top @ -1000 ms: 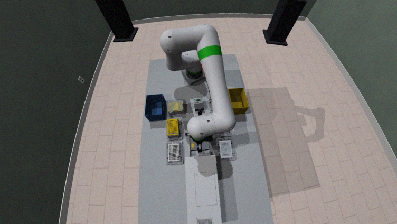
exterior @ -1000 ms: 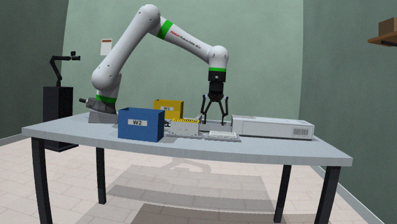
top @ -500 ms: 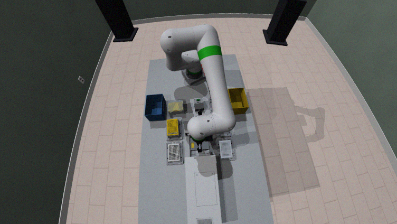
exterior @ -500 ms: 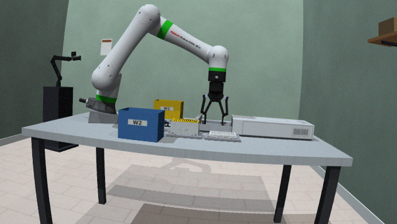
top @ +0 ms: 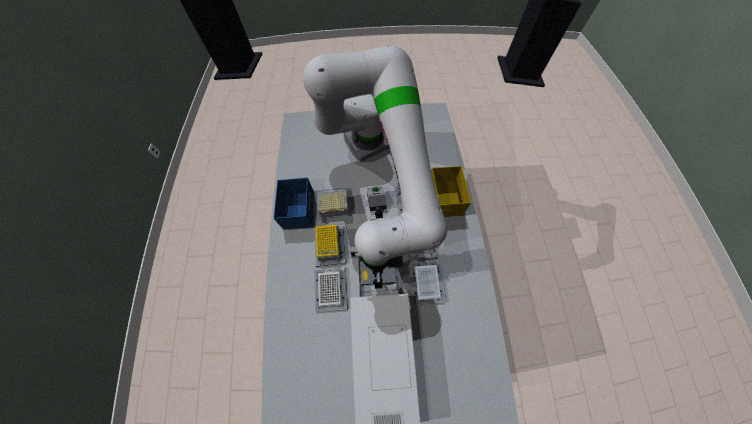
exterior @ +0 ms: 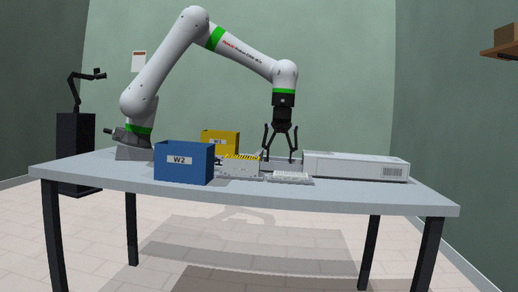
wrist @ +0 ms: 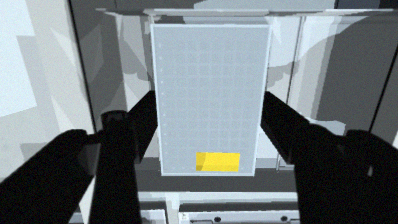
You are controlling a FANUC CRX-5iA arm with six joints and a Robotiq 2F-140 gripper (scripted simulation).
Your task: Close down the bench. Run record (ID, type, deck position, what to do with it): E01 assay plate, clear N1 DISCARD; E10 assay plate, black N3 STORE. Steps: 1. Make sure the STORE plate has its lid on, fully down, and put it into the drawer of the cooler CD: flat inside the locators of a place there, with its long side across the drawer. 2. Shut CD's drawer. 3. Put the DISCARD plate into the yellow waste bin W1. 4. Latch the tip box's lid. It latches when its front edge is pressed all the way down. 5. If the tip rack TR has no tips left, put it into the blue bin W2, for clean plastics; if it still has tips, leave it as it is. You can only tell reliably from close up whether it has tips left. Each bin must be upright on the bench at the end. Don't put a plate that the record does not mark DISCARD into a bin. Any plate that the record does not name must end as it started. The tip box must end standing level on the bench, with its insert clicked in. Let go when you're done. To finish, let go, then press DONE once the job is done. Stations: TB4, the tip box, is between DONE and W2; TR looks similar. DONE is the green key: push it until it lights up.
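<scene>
The clear plate lid lies 20 mm below my hand. Round my hand: cooler CD 170 mm ahead, 20 mm to the left; then cooler drawer 30 mm ahead, 10 mm below; then black assay plate 20 mm below.
</scene>
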